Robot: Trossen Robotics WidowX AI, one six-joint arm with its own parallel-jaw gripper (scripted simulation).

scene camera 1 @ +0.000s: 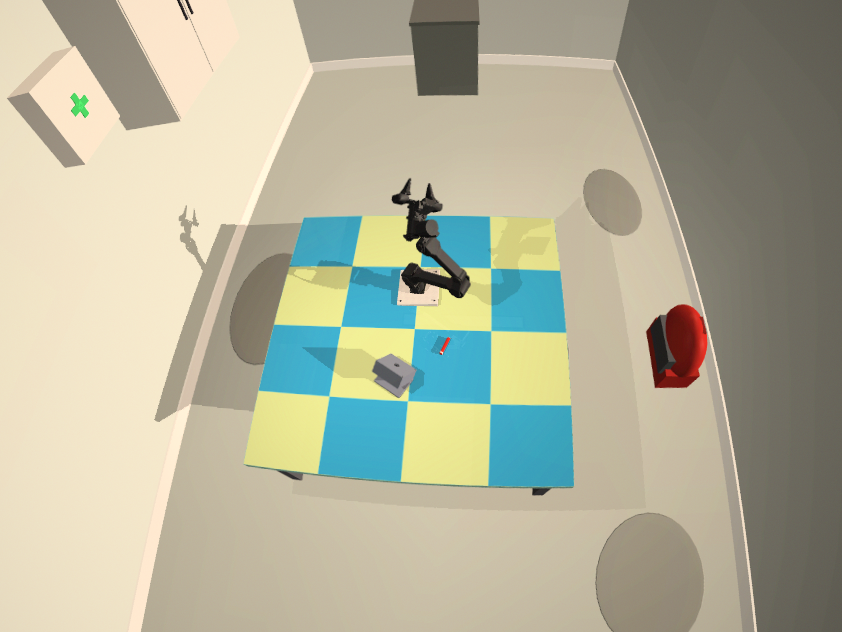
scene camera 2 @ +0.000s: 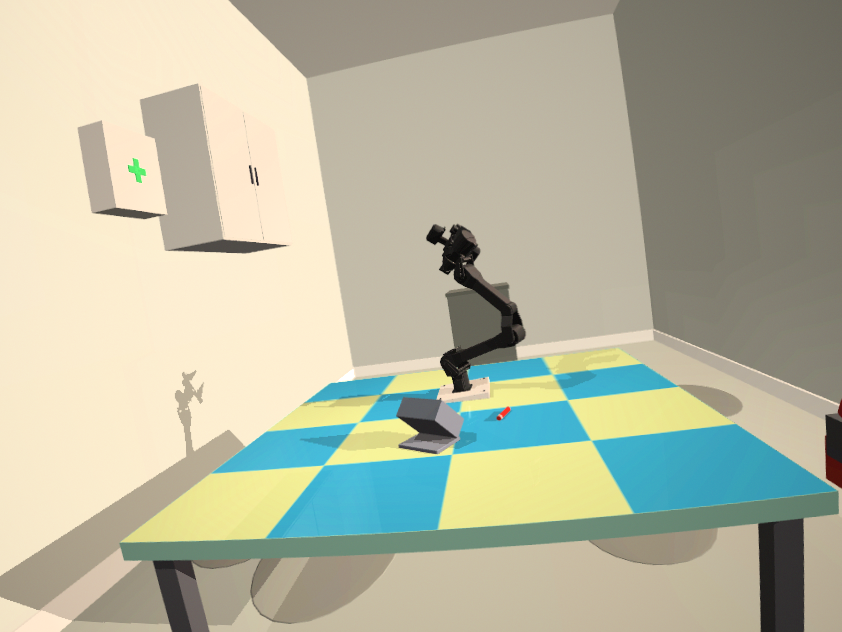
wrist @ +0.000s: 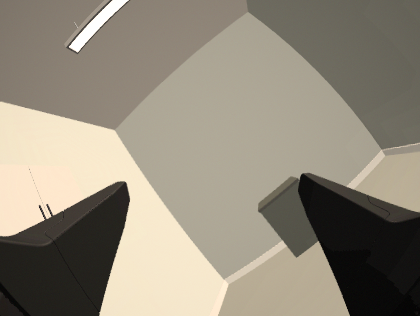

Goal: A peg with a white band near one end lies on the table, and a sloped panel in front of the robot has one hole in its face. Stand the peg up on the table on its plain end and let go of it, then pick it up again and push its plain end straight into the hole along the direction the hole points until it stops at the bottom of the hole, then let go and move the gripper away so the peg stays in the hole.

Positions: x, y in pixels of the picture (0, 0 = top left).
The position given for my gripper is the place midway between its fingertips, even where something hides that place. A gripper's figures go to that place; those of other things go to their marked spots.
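My gripper point(scene camera 1: 419, 180) is 1.70 m from the lens, and there's a grey sloped panel point(scene camera 1: 384, 367) that's 1.77 m from the lens.
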